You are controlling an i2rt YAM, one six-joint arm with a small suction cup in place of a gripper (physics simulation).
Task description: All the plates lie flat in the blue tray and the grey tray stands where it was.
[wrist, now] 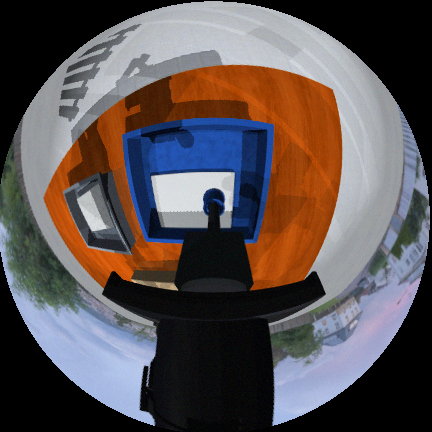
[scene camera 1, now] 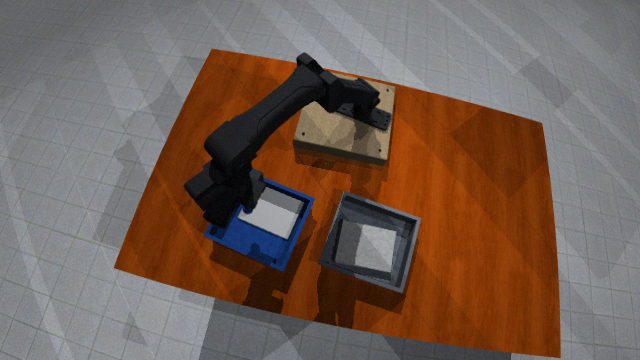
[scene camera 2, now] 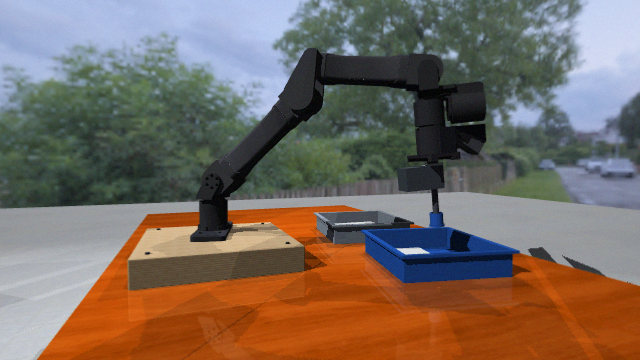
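Seen in the pictures: hand, tool point: [wrist: 213, 197] [scene camera 1: 248, 209] [scene camera 2: 437, 225]; arm's base, link origin: [scene camera 1: 361, 112] [scene camera 2: 213, 232].
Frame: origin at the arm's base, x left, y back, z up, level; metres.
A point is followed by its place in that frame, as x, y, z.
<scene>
A white rectangular plate [scene camera 1: 272, 218] {-0.118, -0.439, -0.041} [scene camera 2: 413, 251] {-0.086, -0.447, -0.041} [wrist: 187, 192] {-0.126, -0.438, -0.041} lies flat in the blue tray [scene camera 1: 240, 240] {-0.176, -0.536, -0.047} [scene camera 2: 457, 268] {-0.260, -0.454, -0.029} [wrist: 200, 145] {-0.153, -0.528, -0.047}, towards the side near the robot base. My gripper [scene camera 1: 247, 210] [scene camera 2: 436, 220] [wrist: 214, 195], a small blue suction cup, hangs above the blue tray with its suction off and no plate on it. In the wrist view it overlaps the plate's right part. Another pale plate [scene camera 1: 377, 247] {0.200, -0.398, -0.029} [scene camera 2: 355, 223] {0.238, -0.398, -0.030} [wrist: 95, 210] {0.157, -0.408, -0.029} lies in the grey tray [scene camera 1: 411, 255] {0.294, -0.390, 0.000} [scene camera 2: 345, 236] {0.054, -0.322, -0.031} [wrist: 116, 215] {0.058, -0.397, -0.020}; whether more lie under it is not clear.
The arm's base stands on a wooden block [scene camera 1: 320, 125] {-0.105, -0.107, 0.000} [scene camera 2: 215, 265] {-0.195, -0.028, -0.022} behind the trays. Both trays stand side by side with a narrow gap on the orange table [scene camera 1: 475, 200] {0.473, -0.117, -0.050} [scene camera 2: 250, 320] {-0.368, -0.094, -0.050} [wrist: 305, 165] {-0.382, -0.513, -0.050}. The arm hides the blue tray's left part in the first scene view.
</scene>
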